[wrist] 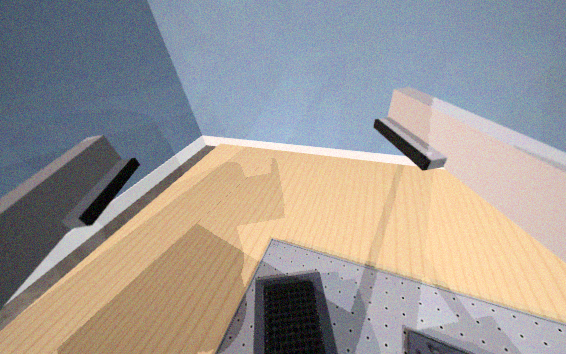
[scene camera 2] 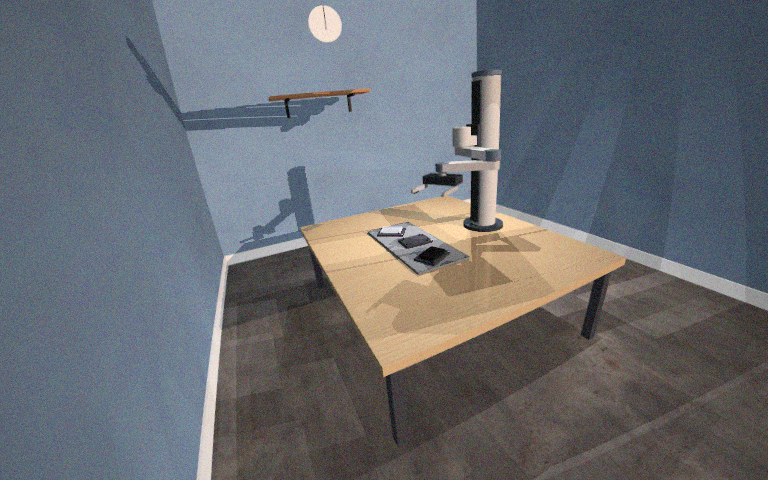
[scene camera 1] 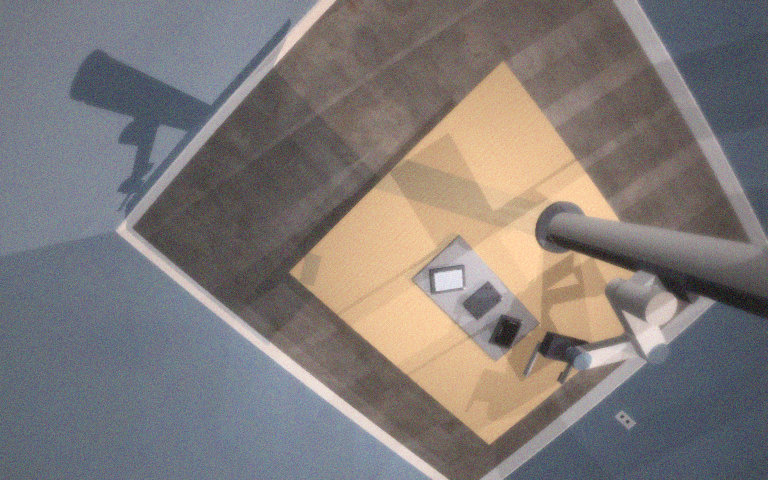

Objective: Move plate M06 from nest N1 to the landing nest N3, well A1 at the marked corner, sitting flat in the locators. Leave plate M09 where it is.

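Note:
A white plate (scene camera 1: 447, 279) (scene camera 2: 391, 230) lies in a dark nest at one end of the grey perforated board (scene camera 1: 472, 257) (scene camera 2: 455, 254) (wrist: 400, 300). A black plate (scene camera 1: 505, 331) (scene camera 2: 432, 255) (wrist: 292, 317) lies in a dark nest at the other end. Between them is a dark nest (scene camera 1: 483, 300) (scene camera 2: 415, 241) with no plate on it. Labels and corner marks are too small to read, so I cannot tell which plate is M06. My gripper (scene camera 1: 544, 378) (scene camera 2: 429, 193) (wrist: 254, 128) is open and empty, high above the table, off the black plate's end of the board in scene camera 1.
The wooden table (scene camera 1: 362, 243) (scene camera 2: 362, 271) (wrist: 325, 200) carries the board and the arm's tall column (scene camera 1: 651, 243) (scene camera 2: 489, 113). The column stands beside the board. A wall shelf (scene camera 2: 320, 94) and a round clock (scene camera 2: 325, 23) hang on the back wall. Arm shadows fall across the table.

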